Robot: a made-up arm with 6 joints. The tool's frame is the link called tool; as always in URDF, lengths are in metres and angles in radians. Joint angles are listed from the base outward.
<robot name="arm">
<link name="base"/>
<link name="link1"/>
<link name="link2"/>
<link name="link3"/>
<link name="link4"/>
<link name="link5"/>
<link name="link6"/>
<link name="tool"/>
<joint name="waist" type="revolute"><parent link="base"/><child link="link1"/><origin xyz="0 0 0.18" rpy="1.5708 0 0"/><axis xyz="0 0 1"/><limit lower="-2.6" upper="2.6"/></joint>
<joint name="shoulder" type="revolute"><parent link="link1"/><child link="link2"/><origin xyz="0.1 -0.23 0.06" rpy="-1.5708 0 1.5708"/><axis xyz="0 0 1"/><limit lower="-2.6" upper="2.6"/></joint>
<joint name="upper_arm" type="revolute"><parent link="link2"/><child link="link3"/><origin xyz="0.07 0.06 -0.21" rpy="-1.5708 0 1.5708"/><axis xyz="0 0 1"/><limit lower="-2.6" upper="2.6"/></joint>
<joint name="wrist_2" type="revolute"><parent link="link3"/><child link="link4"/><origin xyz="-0.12 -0.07 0.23" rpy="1.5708 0 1.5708"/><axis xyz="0 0 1"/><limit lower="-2.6" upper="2.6"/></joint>
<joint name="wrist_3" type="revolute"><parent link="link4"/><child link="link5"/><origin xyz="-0.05 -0.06 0.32" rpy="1.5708 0 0"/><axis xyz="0 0 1"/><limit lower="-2.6" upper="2.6"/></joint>
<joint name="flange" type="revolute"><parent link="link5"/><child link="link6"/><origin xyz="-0.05 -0.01 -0.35" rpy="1.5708 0 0"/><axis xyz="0 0 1"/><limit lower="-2.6" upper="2.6"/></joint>
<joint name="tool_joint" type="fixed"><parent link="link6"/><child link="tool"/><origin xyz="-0.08 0.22 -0.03" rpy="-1.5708 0 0"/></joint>
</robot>
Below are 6 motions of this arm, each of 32 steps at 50 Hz.
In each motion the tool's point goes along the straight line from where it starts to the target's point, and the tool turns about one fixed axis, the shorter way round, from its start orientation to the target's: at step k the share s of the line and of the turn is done. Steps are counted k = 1, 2, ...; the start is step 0. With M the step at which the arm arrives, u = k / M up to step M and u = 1 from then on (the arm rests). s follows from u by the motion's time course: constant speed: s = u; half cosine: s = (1 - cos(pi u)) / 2; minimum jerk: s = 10 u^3 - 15 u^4 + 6 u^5.
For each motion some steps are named. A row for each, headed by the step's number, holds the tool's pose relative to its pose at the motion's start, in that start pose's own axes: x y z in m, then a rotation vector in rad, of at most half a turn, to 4 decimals.
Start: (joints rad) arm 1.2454 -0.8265 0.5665 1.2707 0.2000 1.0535
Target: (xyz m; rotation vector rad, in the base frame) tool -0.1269 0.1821 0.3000 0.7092 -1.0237 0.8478
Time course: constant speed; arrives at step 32
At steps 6, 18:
6: 0.0001 0.0072 -0.0004 -0.0198 0.0184 0.1235
18: 0.0003 0.0215 -0.0013 -0.0594 0.0552 0.3704

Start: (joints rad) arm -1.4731 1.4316 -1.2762 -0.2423 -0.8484 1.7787
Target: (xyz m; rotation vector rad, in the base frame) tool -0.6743 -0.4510 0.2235 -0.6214 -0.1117 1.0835
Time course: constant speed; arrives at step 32
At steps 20, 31, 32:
20: 0.0220 0.2150 -0.1186 -0.5667 0.3347 -0.0162
31: 0.0341 0.3332 -0.1838 -0.8784 0.5188 -0.0251
32: 0.0352 0.3440 -0.1897 -0.9068 0.5356 -0.0260

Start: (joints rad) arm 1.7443 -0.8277 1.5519 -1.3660 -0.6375 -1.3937
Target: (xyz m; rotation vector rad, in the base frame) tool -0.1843 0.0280 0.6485 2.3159 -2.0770 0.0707
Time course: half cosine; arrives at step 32
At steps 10, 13, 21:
10: -0.0836 0.0367 0.0416 0.1681 -0.0705 0.1638
13: -0.1335 0.0587 0.0665 0.2685 -0.1125 0.2615
21: -0.2768 0.1216 0.1378 0.5566 -0.2333 0.5422

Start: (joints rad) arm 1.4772 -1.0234 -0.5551 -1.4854 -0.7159 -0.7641
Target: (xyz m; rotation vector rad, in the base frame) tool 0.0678 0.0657 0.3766 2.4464 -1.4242 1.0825
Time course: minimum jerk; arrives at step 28
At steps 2, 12, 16, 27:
2: 0.0002 0.0003 0.0003 0.0010 -0.0019 -0.0008
12: 0.0232 0.0393 0.0355 0.1096 -0.2113 -0.0878
16: 0.0399 0.0675 0.0610 0.1884 -0.3630 -0.1509
27: 0.0631 0.1068 0.0965 0.2979 -0.5741 -0.2387

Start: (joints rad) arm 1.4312 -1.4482 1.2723 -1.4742 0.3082 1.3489
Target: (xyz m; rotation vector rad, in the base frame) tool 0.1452 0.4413 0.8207 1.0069 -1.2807 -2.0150
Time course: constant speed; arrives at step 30
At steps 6, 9, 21, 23, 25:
6: 0.0594 0.0465 -0.0041 -0.1521 0.1469 -0.0501
9: 0.0891 0.0698 -0.0061 -0.2281 0.2203 -0.0752
21: 0.2080 0.1628 -0.0143 -0.5323 0.5140 -0.1754
23: 0.2278 0.1783 -0.0156 -0.5830 0.5630 -0.1921
25: 0.2476 0.1939 -0.0170 -0.6337 0.6120 -0.2088

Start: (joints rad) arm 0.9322 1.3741 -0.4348 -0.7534 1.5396 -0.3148
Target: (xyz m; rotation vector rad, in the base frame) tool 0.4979 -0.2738 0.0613 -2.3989 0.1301 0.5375
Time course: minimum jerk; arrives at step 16
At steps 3, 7, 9, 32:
3: 0.0017 -0.0012 -0.0012 -0.0038 0.0129 -0.0152
7: 0.0133 -0.0097 -0.0093 -0.0302 0.1014 -0.1196
9: 0.0213 -0.0156 -0.0149 -0.0484 0.1626 -0.1918
32: 0.0346 -0.0253 -0.0241 -0.0786 0.2640 -0.3114

